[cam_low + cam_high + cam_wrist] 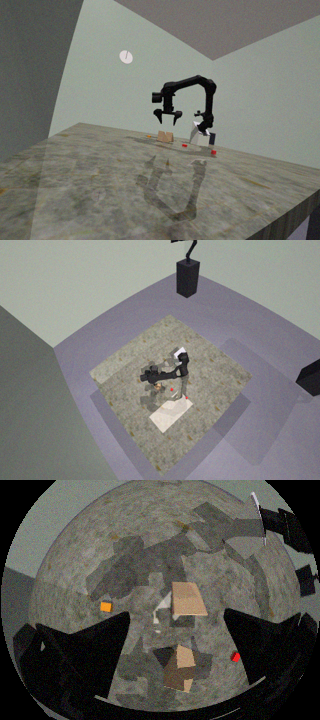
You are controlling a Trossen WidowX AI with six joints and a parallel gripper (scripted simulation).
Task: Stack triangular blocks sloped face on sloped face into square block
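Now: the small orange cube 110 mm to the right of my gripper tip, 110 mm below it and 70 mm ahead of it.
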